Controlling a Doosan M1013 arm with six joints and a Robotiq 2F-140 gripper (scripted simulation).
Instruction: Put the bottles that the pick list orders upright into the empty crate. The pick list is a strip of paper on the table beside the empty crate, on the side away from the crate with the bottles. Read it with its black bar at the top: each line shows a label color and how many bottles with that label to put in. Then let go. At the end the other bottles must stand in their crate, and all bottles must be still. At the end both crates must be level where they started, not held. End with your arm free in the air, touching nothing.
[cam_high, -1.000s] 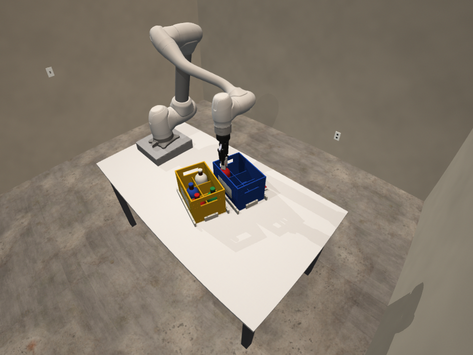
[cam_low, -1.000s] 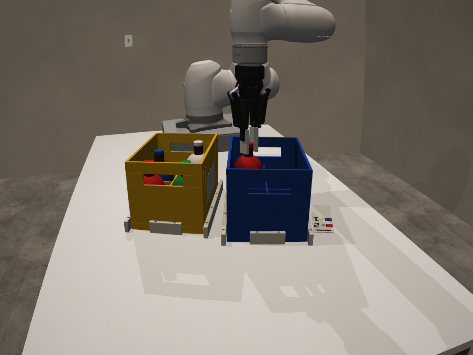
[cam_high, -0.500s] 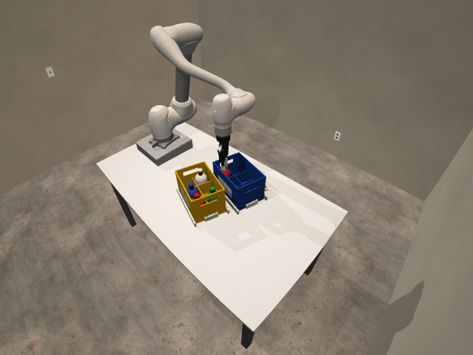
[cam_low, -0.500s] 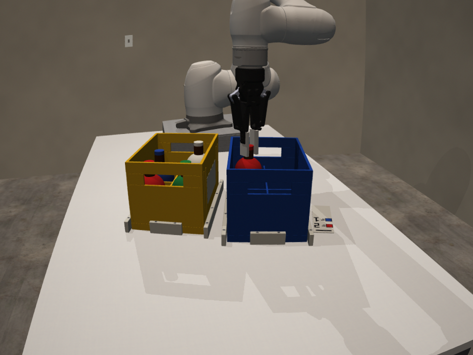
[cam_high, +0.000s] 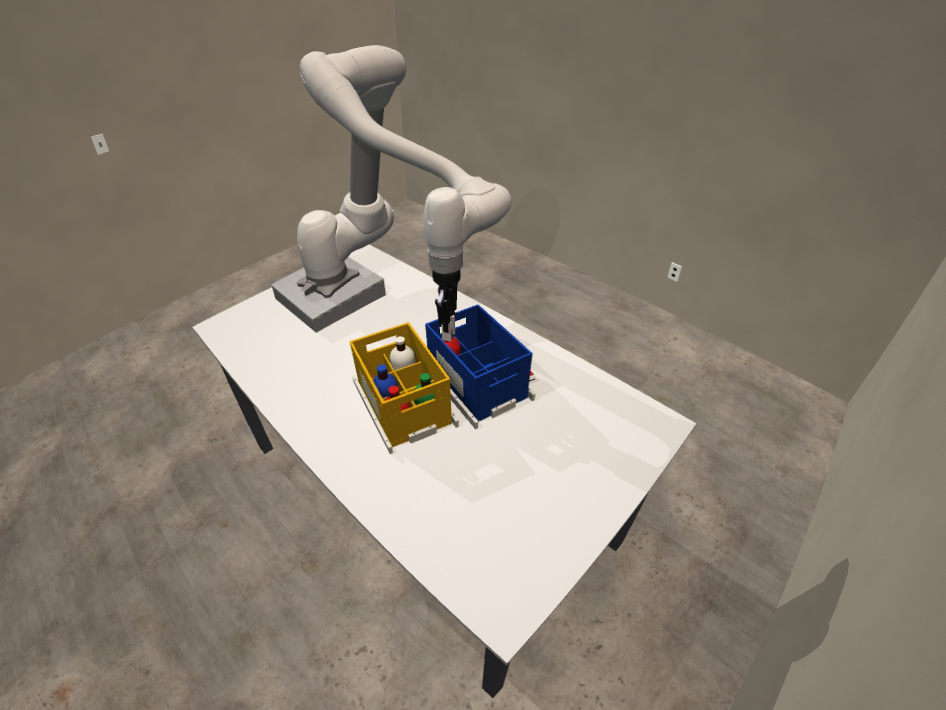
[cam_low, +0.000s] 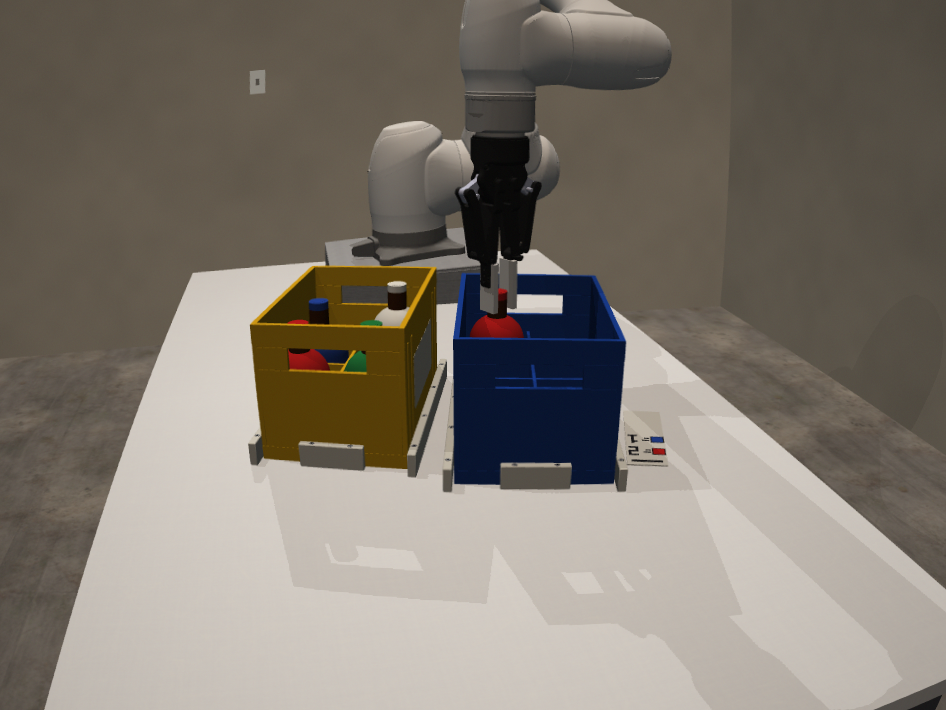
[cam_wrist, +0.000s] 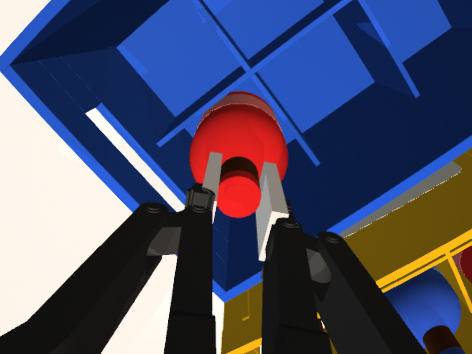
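My gripper is now 10 cm short of the blue crate and 9 cm above it. From my hand the other things lie so: white-label bottle: 11 cm to the right, 9 cm below, 9 cm behind; then yellow crate: 19 cm to the right, 9 cm below, 4 cm behind; then green bottle: 19 cm to the right, 9 cm below, 6 cm ahead.
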